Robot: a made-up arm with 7 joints. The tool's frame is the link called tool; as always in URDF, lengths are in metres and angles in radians. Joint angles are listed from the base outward. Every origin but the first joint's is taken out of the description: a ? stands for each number. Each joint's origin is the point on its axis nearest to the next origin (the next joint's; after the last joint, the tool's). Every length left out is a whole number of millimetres.
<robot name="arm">
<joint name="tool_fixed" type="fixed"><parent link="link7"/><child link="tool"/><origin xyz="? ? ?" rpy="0 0 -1.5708"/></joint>
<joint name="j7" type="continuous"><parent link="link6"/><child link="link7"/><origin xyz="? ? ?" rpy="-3.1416 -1.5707 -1.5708"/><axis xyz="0 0 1"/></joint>
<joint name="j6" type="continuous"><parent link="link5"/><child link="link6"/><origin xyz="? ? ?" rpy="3.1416 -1.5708 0"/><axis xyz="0 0 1"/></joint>
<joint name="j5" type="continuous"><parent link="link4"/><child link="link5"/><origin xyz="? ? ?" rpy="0 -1.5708 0"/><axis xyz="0 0 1"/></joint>
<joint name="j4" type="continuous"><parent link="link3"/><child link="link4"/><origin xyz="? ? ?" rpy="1.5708 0 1.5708"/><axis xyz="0 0 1"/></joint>
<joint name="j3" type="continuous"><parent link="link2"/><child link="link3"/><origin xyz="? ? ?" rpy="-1.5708 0 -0.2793"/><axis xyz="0 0 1"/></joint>
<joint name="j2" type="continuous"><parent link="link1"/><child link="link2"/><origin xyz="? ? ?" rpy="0.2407 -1.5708 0"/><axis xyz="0 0 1"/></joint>
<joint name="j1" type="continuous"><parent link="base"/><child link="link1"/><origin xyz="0.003 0.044 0.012" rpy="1.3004 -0.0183 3.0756"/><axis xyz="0 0 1"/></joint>
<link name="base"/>
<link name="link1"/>
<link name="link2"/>
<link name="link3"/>
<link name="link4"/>
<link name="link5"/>
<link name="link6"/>
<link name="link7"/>
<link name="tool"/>
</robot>
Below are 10 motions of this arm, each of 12 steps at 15 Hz.
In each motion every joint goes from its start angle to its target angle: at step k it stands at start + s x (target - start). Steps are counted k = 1, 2, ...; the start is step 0. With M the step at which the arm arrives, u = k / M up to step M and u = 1 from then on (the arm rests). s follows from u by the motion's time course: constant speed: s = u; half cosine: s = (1 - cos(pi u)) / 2; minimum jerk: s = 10 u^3 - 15 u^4 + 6 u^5.
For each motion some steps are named. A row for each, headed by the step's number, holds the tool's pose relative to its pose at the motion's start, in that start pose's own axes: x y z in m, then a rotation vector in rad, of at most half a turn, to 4 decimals.
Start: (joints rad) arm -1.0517 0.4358 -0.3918 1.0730 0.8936 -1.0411 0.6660
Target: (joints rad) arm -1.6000 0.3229 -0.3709 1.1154 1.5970 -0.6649 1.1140
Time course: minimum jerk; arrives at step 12
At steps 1, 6, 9, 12:
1: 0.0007 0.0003 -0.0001 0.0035 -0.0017 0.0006
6: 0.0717 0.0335 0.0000 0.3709 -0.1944 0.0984
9: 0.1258 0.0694 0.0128 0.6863 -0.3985 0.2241
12: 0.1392 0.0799 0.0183 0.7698 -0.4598 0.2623

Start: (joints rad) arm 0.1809 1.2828 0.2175 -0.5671 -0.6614 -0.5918 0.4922
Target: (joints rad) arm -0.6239 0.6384 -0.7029 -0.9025 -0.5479 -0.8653 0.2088
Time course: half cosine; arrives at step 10
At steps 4, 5, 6, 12:
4: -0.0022 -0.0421 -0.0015 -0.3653 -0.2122 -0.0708
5: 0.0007 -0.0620 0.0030 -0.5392 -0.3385 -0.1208
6: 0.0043 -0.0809 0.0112 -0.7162 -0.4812 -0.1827
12: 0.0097 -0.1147 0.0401 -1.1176 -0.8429 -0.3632

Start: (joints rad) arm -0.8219 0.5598 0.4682 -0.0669 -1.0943 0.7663 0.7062
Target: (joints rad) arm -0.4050 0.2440 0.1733 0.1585 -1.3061 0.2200 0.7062
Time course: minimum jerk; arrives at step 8
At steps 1, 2, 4, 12:
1: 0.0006 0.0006 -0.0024 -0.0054 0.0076 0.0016
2: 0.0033 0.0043 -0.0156 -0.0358 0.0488 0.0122
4: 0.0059 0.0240 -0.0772 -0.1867 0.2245 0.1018
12: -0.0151 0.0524 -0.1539 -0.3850 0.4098 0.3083

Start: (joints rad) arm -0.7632 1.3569 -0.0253 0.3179 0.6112 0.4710 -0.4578
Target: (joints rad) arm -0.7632 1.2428 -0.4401 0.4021 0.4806 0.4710 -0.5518
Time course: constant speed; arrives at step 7
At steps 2, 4, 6, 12:
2: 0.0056 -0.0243 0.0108 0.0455 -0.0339 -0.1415
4: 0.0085 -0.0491 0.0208 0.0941 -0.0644 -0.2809
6: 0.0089 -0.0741 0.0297 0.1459 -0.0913 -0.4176
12: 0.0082 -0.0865 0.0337 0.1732 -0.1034 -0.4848

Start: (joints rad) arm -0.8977 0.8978 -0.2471 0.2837 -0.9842 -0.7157 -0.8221
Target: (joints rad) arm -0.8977 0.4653 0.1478 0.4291 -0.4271 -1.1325 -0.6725
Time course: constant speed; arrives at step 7
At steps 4, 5, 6, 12:
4: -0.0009 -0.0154 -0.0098 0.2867 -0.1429 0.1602
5: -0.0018 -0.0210 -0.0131 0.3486 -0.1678 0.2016
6: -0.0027 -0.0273 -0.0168 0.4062 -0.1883 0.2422
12: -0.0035 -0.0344 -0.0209 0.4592 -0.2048 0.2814

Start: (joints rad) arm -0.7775 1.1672 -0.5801 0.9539 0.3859 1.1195 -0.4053
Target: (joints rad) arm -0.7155 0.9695 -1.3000 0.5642 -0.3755 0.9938 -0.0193
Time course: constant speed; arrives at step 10
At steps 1, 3, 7, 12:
1: -0.0047 -0.0124 0.0085 0.0527 -0.0622 -0.0021
3: -0.0150 -0.0401 0.0226 0.1599 -0.1831 -0.0208
7: -0.0378 -0.1040 0.0350 0.3792 -0.3967 -0.1131
12: -0.0555 -0.1542 0.0277 0.5458 -0.5168 -0.2238

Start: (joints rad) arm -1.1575 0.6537 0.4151 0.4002 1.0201 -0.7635 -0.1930
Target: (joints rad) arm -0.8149 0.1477 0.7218 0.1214 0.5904 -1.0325 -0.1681
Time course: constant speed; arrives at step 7
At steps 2, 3, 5, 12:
2: -0.0139 -0.0208 0.0185 -0.1807 -0.0530 0.1397
3: -0.0228 -0.0299 0.0275 -0.2630 -0.0644 0.2144
5: -0.0443 -0.0457 0.0451 -0.4062 -0.0576 0.3714
12: -0.0698 -0.0581 0.0630 -0.5139 -0.0139 0.5340

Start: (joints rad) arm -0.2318 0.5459 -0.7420 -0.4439 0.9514 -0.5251 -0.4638
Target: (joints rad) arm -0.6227 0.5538 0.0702 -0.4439 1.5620 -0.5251 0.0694
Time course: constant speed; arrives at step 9
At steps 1, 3, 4, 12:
1: -0.0071 0.0097 -0.0151 0.1184 0.1092 0.0518
3: -0.0244 0.0318 -0.0416 0.3614 0.3164 0.1557
4: -0.0345 0.0439 -0.0527 0.4850 0.4150 0.2065
12: -0.0976 0.1067 -0.0828 1.1044 0.8756 0.4247

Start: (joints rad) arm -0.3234 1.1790 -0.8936 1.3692 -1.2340 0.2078 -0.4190
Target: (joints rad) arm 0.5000 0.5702 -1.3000 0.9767 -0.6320 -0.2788 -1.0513
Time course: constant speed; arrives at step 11
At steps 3, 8, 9, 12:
3: 0.0246 -0.0423 -0.0724 0.3215 0.2565 -0.3690
8: -0.0051 -0.1119 -0.2203 0.5765 0.6779 -1.1884
9: -0.0230 -0.1254 -0.2486 0.5798 0.7463 -1.3751
12: -0.0698 -0.1517 -0.2983 0.5365 0.8496 -1.7633

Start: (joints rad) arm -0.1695 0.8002 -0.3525 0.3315 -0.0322 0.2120 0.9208
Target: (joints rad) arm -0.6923 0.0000 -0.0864 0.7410 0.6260 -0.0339 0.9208
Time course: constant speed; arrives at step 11
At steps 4, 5, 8, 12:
4: 0.0020 -0.0395 0.0524 -0.1787 -0.0816 0.0666
5: 0.0007 -0.0484 0.0681 -0.2210 -0.1038 0.0727
8: -0.0088 -0.0710 0.1210 -0.3452 -0.1823 0.0654
12: -0.0285 -0.0850 0.1806 -0.4676 -0.2873 0.0221

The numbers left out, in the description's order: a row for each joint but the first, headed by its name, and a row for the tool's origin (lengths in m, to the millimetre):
tool: 0 0 0
j7: 0.04 0 0
j6: 0 0 0
j5: -0.126 -0.01 0
j4: 0.002 -0.01 0
j3: -0.04 -0.166 0
j2: 0.004 -0.016 0

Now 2 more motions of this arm.
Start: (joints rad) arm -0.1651 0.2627 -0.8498 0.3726 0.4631 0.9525 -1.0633
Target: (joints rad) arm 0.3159 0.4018 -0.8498 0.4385 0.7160 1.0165 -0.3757
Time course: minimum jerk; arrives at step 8
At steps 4, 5, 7, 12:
4: 0.0412 -0.0347 -0.0556 -0.0782 0.2456 0.2475
5: 0.0553 -0.0554 -0.0801 -0.0691 0.3656 0.3512
7: 0.0676 -0.0824 -0.1075 -0.0230 0.5019 0.4635
12: 0.0683 -0.0842 -0.1092 -0.0189 0.5101 0.4701

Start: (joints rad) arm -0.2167 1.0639 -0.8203 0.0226 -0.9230 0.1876 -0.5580
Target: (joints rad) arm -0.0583 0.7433 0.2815 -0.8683 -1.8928 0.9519 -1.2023
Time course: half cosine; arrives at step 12
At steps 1, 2, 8, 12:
1: 0.0008 -0.0011 0.0029 -0.0116 -0.0204 -0.0194
2: 0.0025 -0.0043 0.0115 -0.0426 -0.0796 -0.0790
8: -0.0359 -0.0743 0.0954 0.0243 -0.6182 -1.1113
12: -0.0613 -0.1093 0.0982 0.2348 -0.5841 -1.4693

